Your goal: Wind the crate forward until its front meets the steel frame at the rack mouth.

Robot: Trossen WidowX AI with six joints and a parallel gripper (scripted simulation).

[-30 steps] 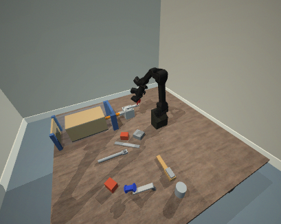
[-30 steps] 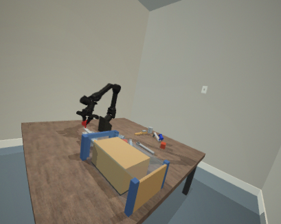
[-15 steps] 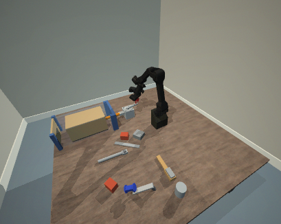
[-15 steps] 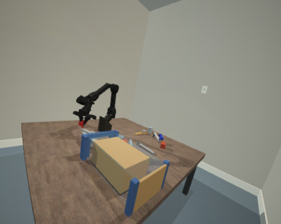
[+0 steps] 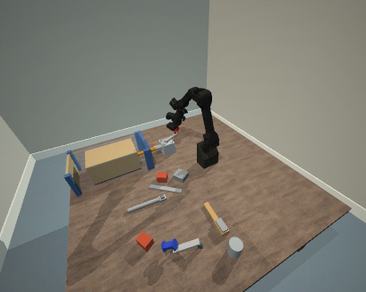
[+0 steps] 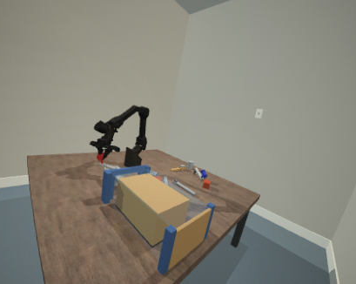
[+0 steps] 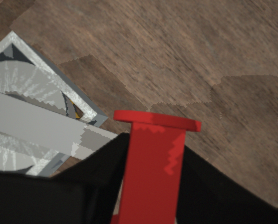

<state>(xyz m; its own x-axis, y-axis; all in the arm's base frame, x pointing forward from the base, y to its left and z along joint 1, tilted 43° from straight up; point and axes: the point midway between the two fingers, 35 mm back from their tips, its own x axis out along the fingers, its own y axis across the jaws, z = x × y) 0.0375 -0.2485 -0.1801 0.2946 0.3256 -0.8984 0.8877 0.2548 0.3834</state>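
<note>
My gripper tip is now 30 mm short of the red-gripped winch handle, 30 mm above it and 20 mm to the right of it. Round my gripper tip: blue frame 250 mm ahead, 30 mm below, 20 mm to the left; red handle knob 10 mm to the left, 10 mm behind; grey winch 100 mm below, 70 mm ahead, 40 mm to the left.
</note>
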